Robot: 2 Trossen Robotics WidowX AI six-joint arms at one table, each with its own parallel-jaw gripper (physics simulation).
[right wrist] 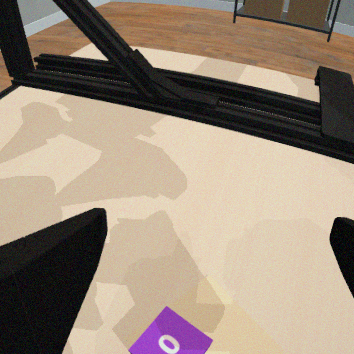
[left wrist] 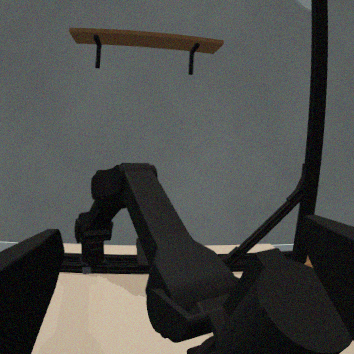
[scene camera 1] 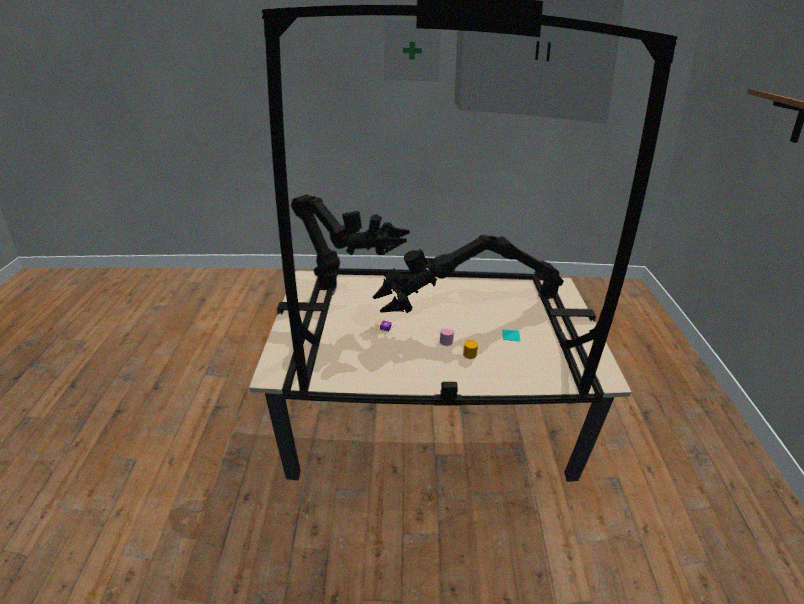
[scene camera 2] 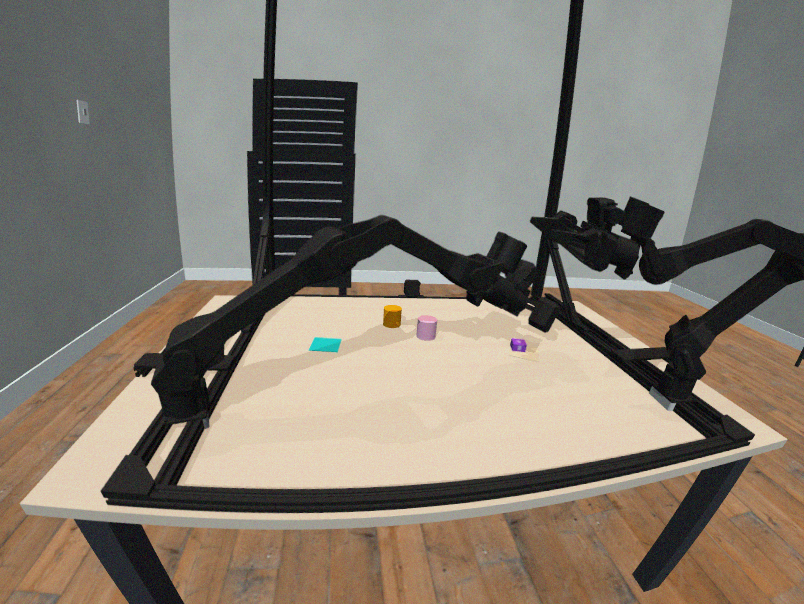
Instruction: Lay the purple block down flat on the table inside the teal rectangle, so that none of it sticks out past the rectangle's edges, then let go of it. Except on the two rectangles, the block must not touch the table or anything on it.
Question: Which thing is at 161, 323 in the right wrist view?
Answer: A purple block.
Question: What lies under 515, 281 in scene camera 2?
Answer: My right gripper.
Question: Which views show my left gripper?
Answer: The left wrist view, scene camera 1 and scene camera 2 only.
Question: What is my left gripper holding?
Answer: Nothing.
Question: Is my right gripper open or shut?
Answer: Open.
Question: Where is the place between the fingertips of my right gripper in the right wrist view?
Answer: At 222, 225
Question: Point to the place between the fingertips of my left gripper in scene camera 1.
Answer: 408, 235
